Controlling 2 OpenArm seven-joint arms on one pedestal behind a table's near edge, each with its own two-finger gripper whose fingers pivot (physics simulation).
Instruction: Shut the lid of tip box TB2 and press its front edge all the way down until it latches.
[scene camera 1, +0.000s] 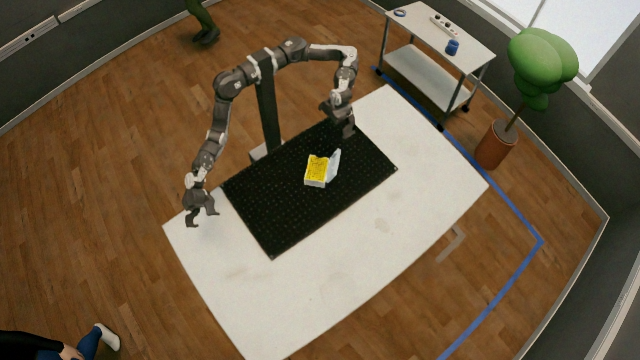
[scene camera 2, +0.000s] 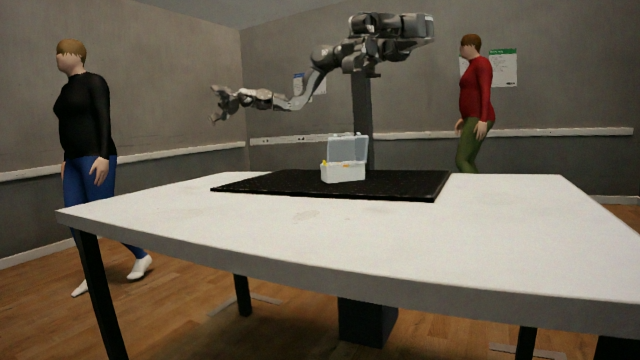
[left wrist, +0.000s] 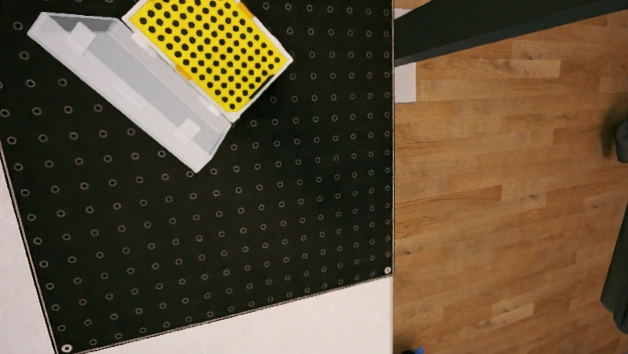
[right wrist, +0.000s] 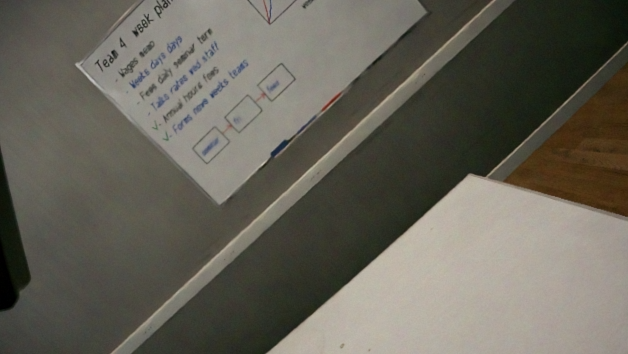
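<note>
Tip box TB2 (scene camera 1: 316, 170) (scene camera 2: 344, 173) (left wrist: 210, 52) is a white box with a yellow perforated top, standing on the black perforated board (scene camera 1: 272, 220) (scene camera 2: 400, 187) (left wrist: 210, 260). No label is readable. Its clear, pale lid (scene camera 1: 334, 167) (scene camera 2: 348, 150) (left wrist: 150, 97) stands open, raised from one long side. My left gripper (scene camera 1: 348, 132) hangs above the board behind the box, apart from it and its lid; its finger spread is unclear. My right gripper (scene camera 1: 204, 220) (scene camera 2: 212, 104) is open and empty, off to the left above the white table's edge.
The white table (scene camera 1: 320, 295) (scene camera 2: 320, 240) extends around the board. The dark pedestal (scene camera 1: 269, 107) stands behind the board. A trolley (scene camera 1: 425, 82) and a potted plant (scene camera 1: 495, 150) stand beyond the table. People (scene camera 2: 82, 120) (scene camera 2: 477, 95) are in the room.
</note>
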